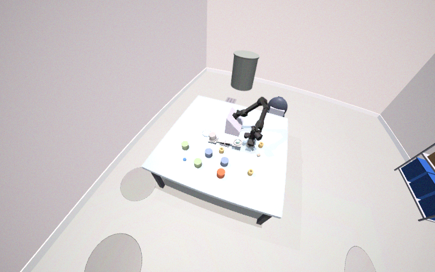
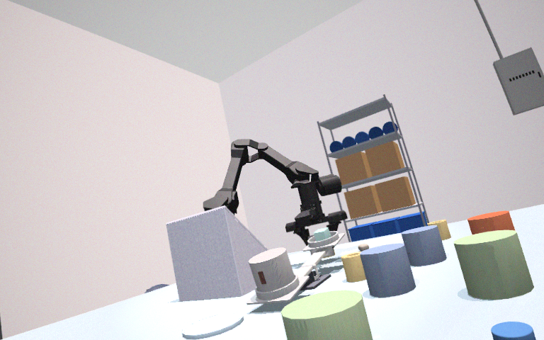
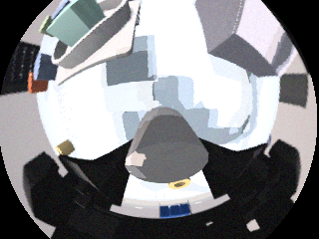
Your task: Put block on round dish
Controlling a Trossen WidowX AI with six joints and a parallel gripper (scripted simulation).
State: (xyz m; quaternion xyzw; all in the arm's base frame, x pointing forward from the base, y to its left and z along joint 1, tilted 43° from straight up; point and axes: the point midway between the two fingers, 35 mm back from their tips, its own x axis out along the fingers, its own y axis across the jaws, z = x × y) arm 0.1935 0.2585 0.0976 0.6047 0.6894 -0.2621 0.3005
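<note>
My gripper tip is 20 mm to the right of the cup and 10 mm below it. Also, from my gripper tip: small balance: 240 mm to the right, 90 mm ahead; then round white dish: 480 mm to the right, 40 mm ahead, 30 mm below; then plank: 240 mm to the right, 90 mm ahead, 10 mm below.
</note>
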